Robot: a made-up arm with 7 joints.
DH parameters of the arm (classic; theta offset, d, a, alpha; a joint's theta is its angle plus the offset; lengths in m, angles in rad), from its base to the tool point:
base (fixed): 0.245 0 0.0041 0
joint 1: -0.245 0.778 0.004 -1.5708
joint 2: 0 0.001 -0.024 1.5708
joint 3: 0 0.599 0.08 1.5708
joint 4: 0 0.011 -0.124 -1.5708
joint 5: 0 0.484 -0.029 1.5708
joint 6: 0 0.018 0.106 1.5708
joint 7: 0.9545 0 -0.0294 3.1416
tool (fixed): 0.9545 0.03 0 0
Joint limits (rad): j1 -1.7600..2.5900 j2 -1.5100..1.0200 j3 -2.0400..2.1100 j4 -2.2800..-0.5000 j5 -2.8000..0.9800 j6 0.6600..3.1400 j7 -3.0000..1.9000
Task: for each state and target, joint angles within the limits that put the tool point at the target. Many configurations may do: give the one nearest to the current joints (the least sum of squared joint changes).
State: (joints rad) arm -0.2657 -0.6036 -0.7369 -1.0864 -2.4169 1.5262 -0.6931
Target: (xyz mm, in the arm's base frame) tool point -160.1 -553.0 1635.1
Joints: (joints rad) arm 0.1394 -0.5560 -1.1460 -1.2663 -2.4358 1.4537 -0.6634
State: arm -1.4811 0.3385 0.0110 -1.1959 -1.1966 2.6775 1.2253
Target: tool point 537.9 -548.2 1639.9
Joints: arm -1.0583 0.4184 0.2131 -0.8904 -1.0612 2.4524 1.3070
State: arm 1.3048 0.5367 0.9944 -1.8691 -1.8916 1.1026 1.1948
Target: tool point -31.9 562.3 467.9
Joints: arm 1.2236 1.0200 0.3447 -2.2800 -2.1691 1.4663 1.0809
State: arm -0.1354 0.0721 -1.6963 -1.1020 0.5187 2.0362 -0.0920
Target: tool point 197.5 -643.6 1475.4
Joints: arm 0.0671 0.2546 -1.4994 -1.7338 0.5588 2.0119 -0.1404
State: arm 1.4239 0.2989 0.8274 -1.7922 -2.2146 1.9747 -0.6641
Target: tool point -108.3 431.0 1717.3
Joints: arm 1.1538 -0.1294 0.4049 -1.1837 -2.1596 1.8782 -0.6800
